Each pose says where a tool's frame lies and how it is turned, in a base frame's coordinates. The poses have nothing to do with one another.
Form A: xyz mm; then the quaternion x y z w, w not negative.
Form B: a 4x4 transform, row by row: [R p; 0 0 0 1], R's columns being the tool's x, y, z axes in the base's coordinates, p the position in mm. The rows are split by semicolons. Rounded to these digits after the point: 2 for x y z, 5 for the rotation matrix.
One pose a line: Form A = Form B
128.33, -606.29, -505.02, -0.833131, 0.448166, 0.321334, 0.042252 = 0.39178, -0.77392, -0.49755, 128.33; -0.71961, -0.59472, 0.35842, -606.29; -0.57330, 0.21762, -0.78992, -505.02; 0, 0, 0, 1
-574.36, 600.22, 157.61, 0.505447, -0.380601, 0.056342, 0.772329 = 0.70394, -0.47178, -0.53094, -574.36; -0.29772, 0.48270, -0.82363, 600.22; 0.64485, 0.73785, 0.19933, 157.61; 0, 0, 0, 1
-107.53, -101.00, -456.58, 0.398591, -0.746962, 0.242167, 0.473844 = -0.23319, -0.82496, -0.51484, -107.53; -0.36597, 0.56496, -0.73952, -101.00; 0.90094, 0.01596, -0.43365, -456.58; 0, 0, 0, 1
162.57, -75.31, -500.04, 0.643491, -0.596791, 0.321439, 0.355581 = 0.08104, -0.99665, -0.01073, 162.57; -0.53946, -0.03481, -0.84129, -75.31; 0.83810, 0.07396, -0.54048, -500.04; 0, 0, 0, 1
